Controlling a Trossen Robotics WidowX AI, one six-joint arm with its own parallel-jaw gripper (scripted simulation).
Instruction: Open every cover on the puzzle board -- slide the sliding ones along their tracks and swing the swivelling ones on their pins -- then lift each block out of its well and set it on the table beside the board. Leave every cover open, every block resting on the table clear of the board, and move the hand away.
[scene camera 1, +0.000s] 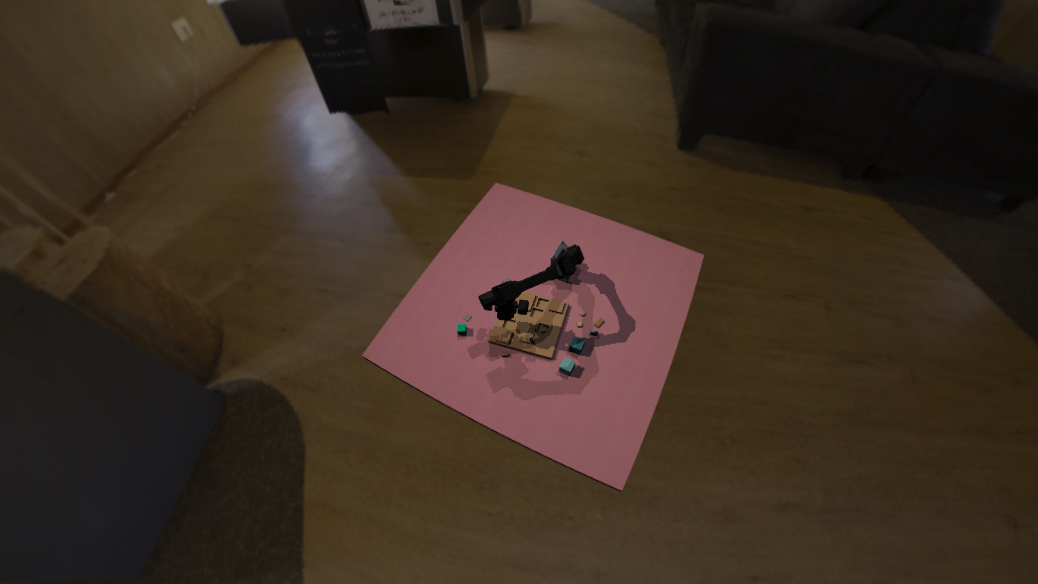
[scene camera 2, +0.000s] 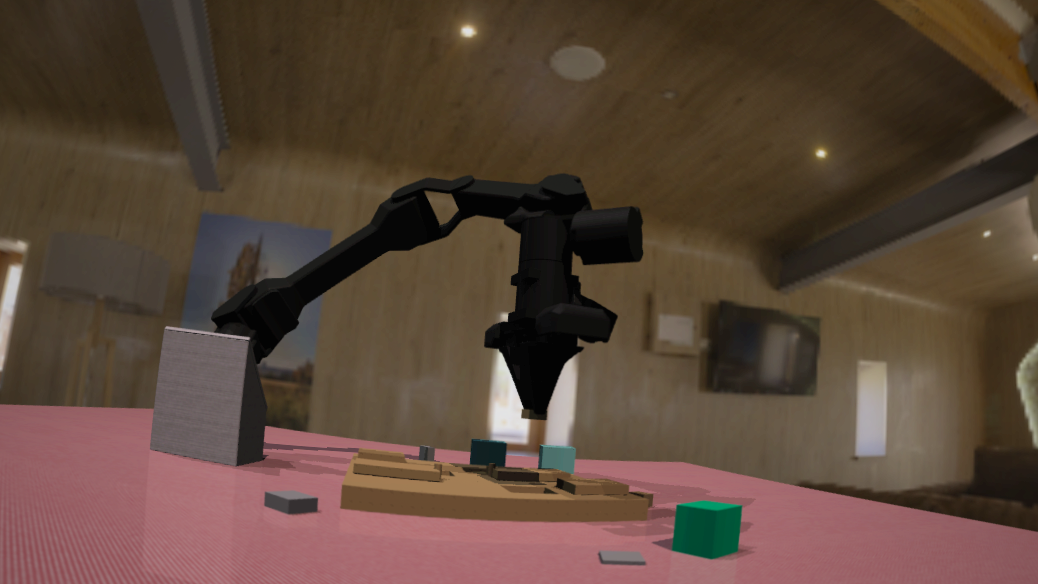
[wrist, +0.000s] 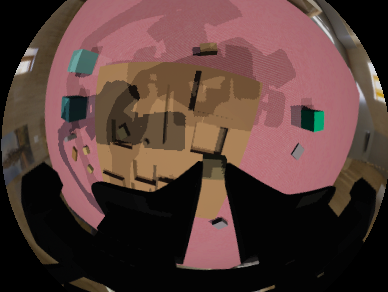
Observation:
I see my gripper (scene camera 2: 534, 414), a light teal block (scene camera 2: 562, 458) and a tan puzzle board (scene camera 2: 461, 493).
My gripper is seen too in the wrist view (wrist: 213, 166). The tan puzzle board also shows in scene camera 1 (scene camera 1: 543, 344) and in the wrist view (wrist: 188, 133).

